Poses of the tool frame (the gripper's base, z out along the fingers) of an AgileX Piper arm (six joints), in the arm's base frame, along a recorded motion.
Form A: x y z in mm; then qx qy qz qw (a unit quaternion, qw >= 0).
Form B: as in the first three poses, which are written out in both.
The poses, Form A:
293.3 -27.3 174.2 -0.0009 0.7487 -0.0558 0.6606
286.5 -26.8 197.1 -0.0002 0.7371 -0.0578 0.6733
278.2 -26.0 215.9 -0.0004 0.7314 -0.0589 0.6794
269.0 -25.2 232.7 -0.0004 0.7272 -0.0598 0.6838
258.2 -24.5 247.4 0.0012 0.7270 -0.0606 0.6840
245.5 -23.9 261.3 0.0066 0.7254 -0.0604 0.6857
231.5 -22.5 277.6 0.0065 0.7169 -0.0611 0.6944
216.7 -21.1 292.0 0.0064 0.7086 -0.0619 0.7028
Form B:
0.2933 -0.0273 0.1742 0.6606 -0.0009 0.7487 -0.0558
0.2865 -0.0268 0.1971 0.6733 -0.0002 0.7371 -0.0578
0.2782 -0.0260 0.2159 0.6794 -0.0004 0.7314 -0.0589
0.2690 -0.0252 0.2327 0.6838 -0.0004 0.7272 -0.0598
0.2582 -0.0245 0.2474 0.6840 0.0012 0.7270 -0.0606
0.2455 -0.0239 0.2613 0.6857 0.0066 0.7254 -0.0604
0.2315 -0.0225 0.2776 0.6944 0.0065 0.7169 -0.0611
0.2167 -0.0211 0.2920 0.7028 0.0064 0.7086 -0.0619

